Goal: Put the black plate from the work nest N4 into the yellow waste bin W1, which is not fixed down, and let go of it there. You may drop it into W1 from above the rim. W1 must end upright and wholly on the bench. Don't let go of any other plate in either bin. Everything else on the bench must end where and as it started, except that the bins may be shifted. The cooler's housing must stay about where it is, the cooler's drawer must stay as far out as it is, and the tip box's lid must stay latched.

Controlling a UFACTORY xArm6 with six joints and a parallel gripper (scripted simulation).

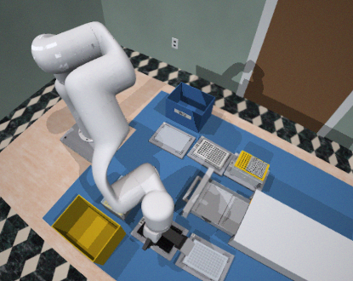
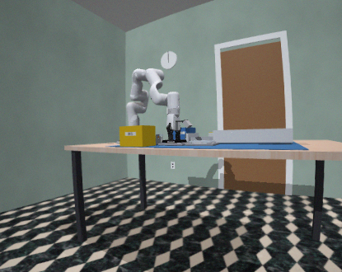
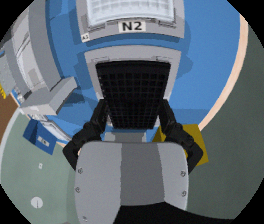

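My gripper is now 17 cm to the left of the yellow waste bin W1 and 15 cm past it. From my hand the other things lie so: black plate (1 cm below); cooler drawer (22 cm to the left, 10 cm ahead, 1 cm below); white plate (17 cm ahead, 4 cm to the left, 2 cm below).
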